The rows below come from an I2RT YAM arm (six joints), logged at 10 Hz.
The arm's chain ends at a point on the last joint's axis. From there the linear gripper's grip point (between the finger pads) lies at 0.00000 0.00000 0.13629 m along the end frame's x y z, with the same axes.
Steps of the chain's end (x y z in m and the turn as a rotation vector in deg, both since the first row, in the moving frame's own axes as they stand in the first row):
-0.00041 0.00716 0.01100 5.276 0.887 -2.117
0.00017 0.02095 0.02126 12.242 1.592 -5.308
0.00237 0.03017 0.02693 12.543 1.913 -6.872
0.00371 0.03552 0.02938 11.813 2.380 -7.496
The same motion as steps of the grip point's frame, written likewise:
0.00146 -0.00541 0.01041 5.276 0.887 -2.117
0.00258 -0.00808 0.01811 12.242 1.592 -5.308
0.00509 0.00038 0.02361 12.543 1.913 -6.872
0.00748 0.00734 0.02638 11.813 2.380 -7.496

